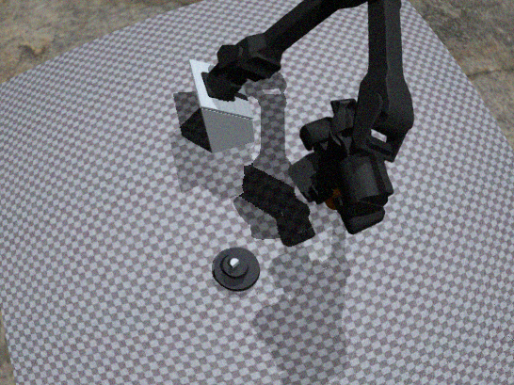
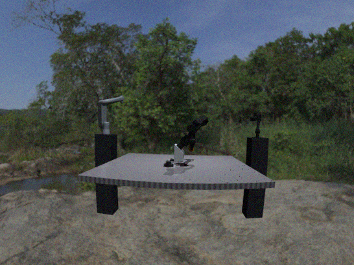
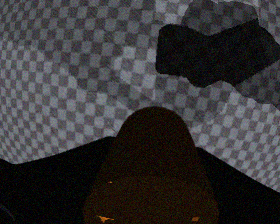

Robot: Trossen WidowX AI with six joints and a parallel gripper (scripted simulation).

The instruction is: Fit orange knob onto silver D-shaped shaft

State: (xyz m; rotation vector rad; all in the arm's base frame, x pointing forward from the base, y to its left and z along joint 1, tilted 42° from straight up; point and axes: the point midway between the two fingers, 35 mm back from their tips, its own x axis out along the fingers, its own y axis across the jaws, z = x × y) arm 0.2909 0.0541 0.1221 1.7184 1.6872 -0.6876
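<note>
The orange knob lies 3 cm above my gripper tip. Round my gripper tip: round dark pedestal 2 cm ahead, 19 cm to the right, 12 cm below.
</note>
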